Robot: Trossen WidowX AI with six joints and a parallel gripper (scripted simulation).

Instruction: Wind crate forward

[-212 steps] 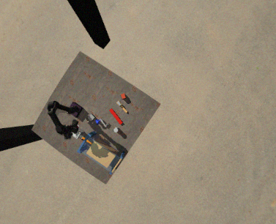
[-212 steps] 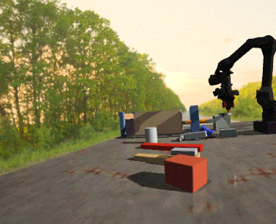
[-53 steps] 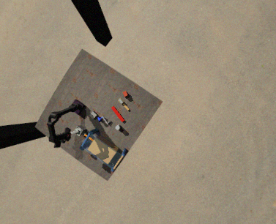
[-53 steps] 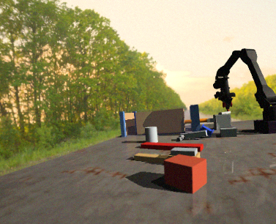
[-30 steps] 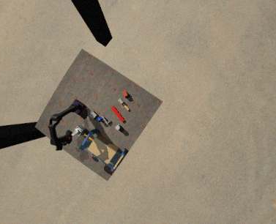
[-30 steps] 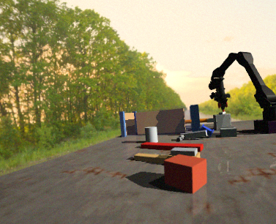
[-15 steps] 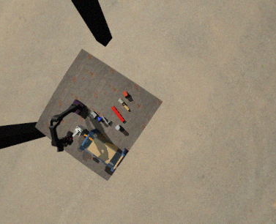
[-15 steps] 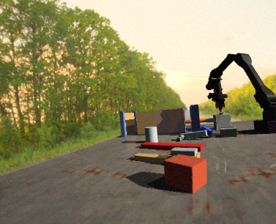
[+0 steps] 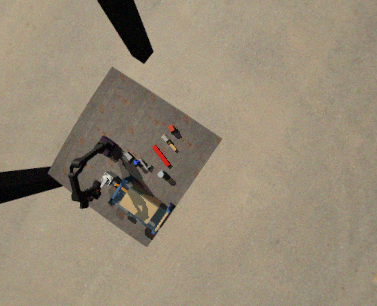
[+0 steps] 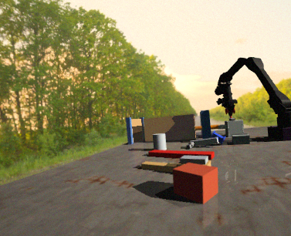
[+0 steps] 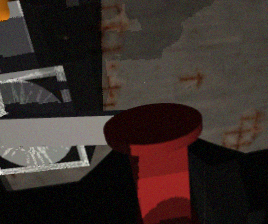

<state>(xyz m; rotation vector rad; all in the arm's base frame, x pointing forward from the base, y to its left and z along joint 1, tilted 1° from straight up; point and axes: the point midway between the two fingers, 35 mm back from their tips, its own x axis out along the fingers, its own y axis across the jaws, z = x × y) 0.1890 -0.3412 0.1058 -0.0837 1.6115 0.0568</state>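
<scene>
My gripper tip is now 4 cm to the right of the winch handle with red grip and 1 cm above it. The rest, counted from my gripper tip: dark block (3 cm ahead, 36 cm to the left, 10 cm below); then red knob (2 cm above); then winch (1 cm behind, 9 cm to the left, 8 cm below).
</scene>
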